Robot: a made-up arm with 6 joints. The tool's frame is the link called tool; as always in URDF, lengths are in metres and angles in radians.
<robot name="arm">
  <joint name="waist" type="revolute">
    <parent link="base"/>
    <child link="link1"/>
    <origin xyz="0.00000 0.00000 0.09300" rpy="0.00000 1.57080 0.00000"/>
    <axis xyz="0 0 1"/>
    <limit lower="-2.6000" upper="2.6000"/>
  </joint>
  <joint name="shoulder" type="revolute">
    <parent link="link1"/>
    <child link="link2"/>
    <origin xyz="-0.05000 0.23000 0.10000" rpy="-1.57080 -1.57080 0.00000"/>
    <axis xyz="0 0 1"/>
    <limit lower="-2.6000" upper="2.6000"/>
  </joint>
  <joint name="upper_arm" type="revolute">
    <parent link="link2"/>
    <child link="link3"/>
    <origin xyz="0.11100 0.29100 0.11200" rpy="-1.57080 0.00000 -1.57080"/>
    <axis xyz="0 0 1"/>
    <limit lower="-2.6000" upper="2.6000"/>
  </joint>
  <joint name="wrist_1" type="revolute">
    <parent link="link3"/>
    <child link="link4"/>
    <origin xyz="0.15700 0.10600 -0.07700" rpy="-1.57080 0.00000 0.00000"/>
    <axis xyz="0 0 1"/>
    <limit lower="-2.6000" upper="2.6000"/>
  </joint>
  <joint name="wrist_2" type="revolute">
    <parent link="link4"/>
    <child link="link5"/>
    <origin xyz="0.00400 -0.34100 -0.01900" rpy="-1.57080 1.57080 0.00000"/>
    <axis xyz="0 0 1"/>
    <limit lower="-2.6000" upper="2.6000"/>
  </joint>
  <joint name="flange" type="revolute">
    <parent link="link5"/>
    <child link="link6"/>
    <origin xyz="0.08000 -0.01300 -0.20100" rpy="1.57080 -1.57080 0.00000"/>
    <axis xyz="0 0 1"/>
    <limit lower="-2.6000" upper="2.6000"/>
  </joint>
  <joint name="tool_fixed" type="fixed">
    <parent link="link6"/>
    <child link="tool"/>
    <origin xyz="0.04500 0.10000 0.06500" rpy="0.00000 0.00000 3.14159"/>
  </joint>
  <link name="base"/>
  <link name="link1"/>
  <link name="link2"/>
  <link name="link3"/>
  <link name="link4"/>
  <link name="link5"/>
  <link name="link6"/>
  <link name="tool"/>
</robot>
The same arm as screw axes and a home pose.
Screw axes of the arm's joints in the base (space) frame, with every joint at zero. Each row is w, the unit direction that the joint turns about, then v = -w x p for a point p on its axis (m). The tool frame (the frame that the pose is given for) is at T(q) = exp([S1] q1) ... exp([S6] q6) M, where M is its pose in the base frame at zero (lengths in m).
S1: w 1 0 0 v 0.0000 0.0930 0.0000
S2: w 0 1 0 v -0.1430 0.0000 0.1000
S3: w 1 0 0 v 0.0000 -0.1480 -0.3420
S4: w 0 -1 0 v 0.0090 0.0000 -0.1340
S5: w -1 0 0 v 0.0000 -0.0130 0.2550
S6: w 0 0 1 v 0.3350 -0.6760 0.0000
M: xyz 0.6310 0.2350 0.0910 (m) rpy 0.0000 0.0000 0.0000 (rad, as in URDF)
Joint limits (rad, base to tool): -2.6000..2.6000 -2.6000..2.6000 -2.6000..2.6000 -2.6000..2.6000 -2.6000..2.6000 -2.6000..2.6000

